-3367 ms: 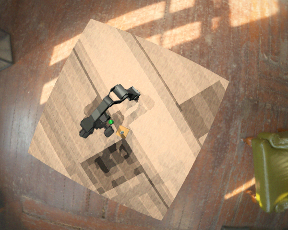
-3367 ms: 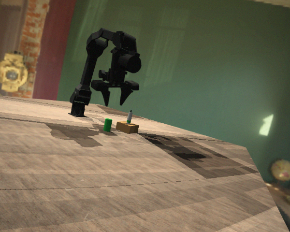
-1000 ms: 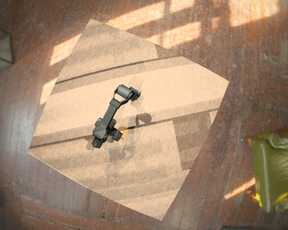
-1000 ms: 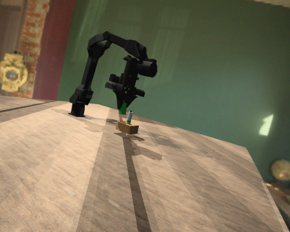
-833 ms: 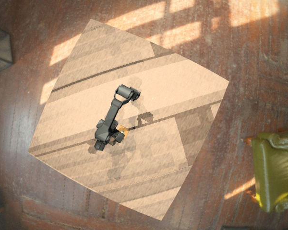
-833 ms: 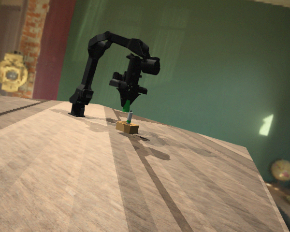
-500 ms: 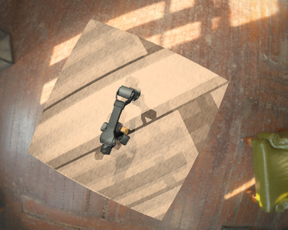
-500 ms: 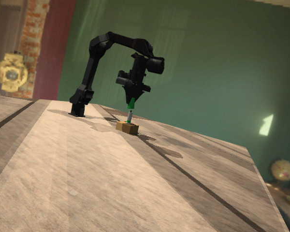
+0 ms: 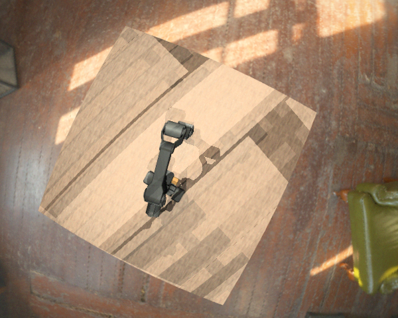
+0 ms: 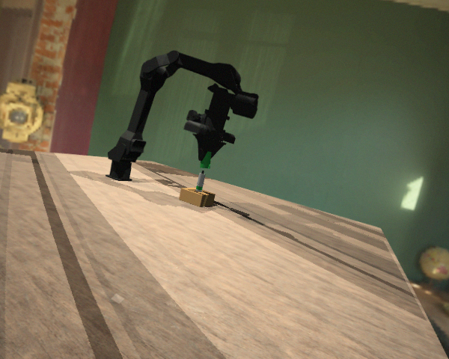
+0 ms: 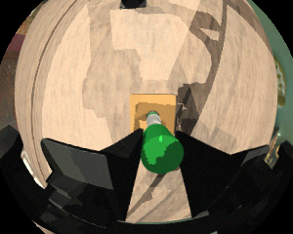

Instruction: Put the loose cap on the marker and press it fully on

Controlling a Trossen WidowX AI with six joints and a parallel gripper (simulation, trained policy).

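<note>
Right now my gripper tip is 10 mm below the green cap and 10 mm short of it. The rest, counted from my gripper tip: tan holder block (110 mm below, 10 mm ahead).
</note>
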